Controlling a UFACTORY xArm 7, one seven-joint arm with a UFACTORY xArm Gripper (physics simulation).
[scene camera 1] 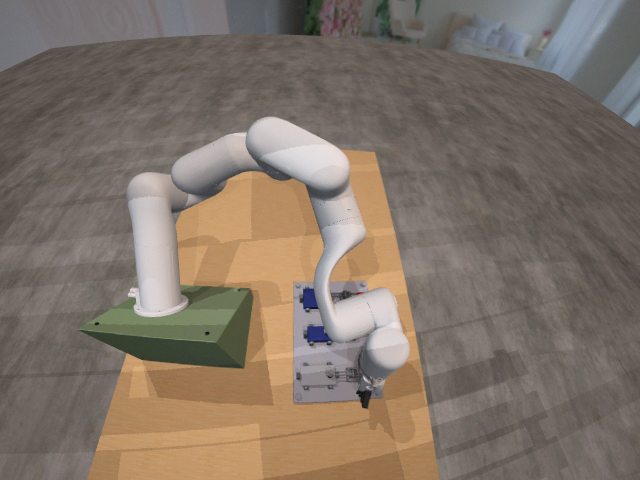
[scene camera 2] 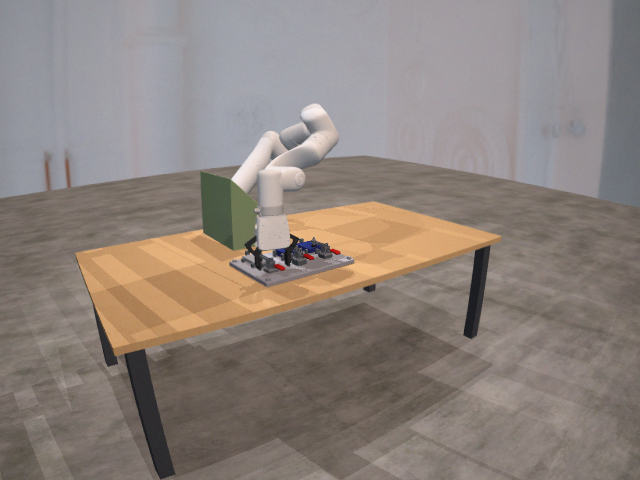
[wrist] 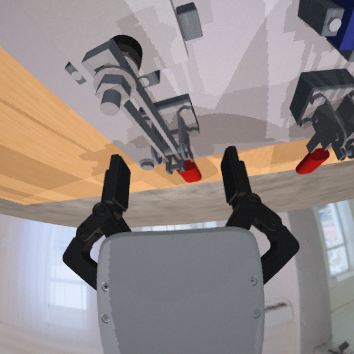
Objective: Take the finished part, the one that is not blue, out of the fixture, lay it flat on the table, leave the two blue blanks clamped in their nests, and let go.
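Seen in the pictures: gripper, between the fingertips: (scene camera 2: 273, 267) (wrist: 173, 158); arm's base, origin of its link: (scene camera 1: 162, 306).
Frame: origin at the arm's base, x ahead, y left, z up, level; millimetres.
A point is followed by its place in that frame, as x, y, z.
Observation:
The finished part (scene camera 1: 316, 375) @(384, -107, -140) (wrist: 110, 20) @(405, -103, -140) is pale grey-white and lies in the end nest of the grey fixture plate (scene camera 1: 325, 397) @(410, -159, -156) (scene camera 2: 253, 273) @(473, -156, -156) (wrist: 240, 65) @(450, -49, -156). Its toggle clamp (scene camera 1: 343, 374) @(452, -106, -119) (wrist: 150, 127) @(454, -105, -124) lies down, black pad over the part. The clamp's red handle (scene camera 2: 279, 267) @(541, -102, -126) (wrist: 190, 171) @(519, -93, -124) shows between the spread fingers, with gaps both sides. My gripper (scene camera 1: 364, 401) (scene camera 2: 273, 264) @(510, -106, -135) (wrist: 173, 158) @(510, -106, -135) is open and low at the plate's handle side. Two blue blanks (scene camera 1: 310, 298) @(360, 110, -135) (scene camera 1: 317, 334) @(383, 0, -130) (scene camera 2: 310, 246) @(396, 107, -135) sit in the other nests, partly hidden by the arm in scene camera 1.
The neighbouring clamp (wrist: 325, 115) @(469, 0, -127) with its red handle (scene camera 2: 308, 256) @(531, 8, -115) (wrist: 312, 161) @(511, 6, -115) stands close beside one finger. A third red handle (scene camera 2: 335, 251) @(525, 118, -120) is farther along. The green base block (scene camera 1: 170, 325) @(72, -63, 63) (scene camera 2: 217, 211) @(59, -100, -46) stands across the wooden table (scene camera 1: 191, 439) @(83, -281, -171) (scene camera 2: 180, 310) @(581, -437, -171) from the handles.

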